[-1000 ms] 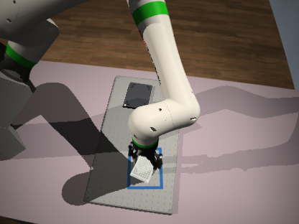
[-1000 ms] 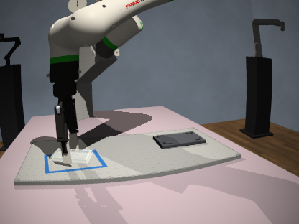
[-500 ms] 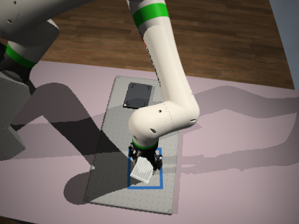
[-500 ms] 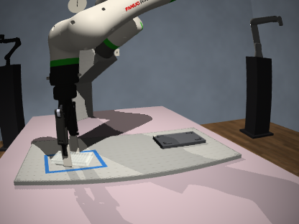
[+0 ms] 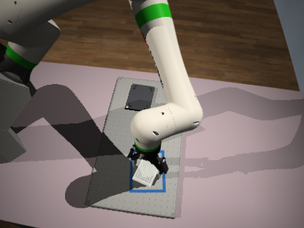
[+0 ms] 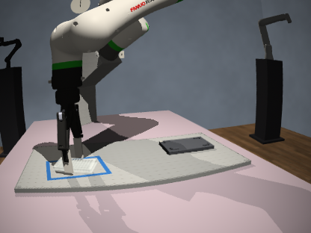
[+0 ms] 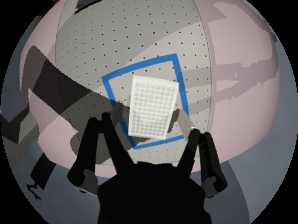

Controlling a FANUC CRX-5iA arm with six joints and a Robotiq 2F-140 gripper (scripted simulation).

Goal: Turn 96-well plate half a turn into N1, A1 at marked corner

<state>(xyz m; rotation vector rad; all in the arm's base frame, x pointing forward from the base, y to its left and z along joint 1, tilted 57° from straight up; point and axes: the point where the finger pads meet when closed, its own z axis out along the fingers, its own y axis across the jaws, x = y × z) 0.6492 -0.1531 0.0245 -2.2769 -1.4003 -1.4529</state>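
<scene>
Now: hand 20 mm above the white 96-well plate. Also, from my hand: dark plate nest N1: 370 mm to the left, 140 mm behind, 20 mm below.
</scene>
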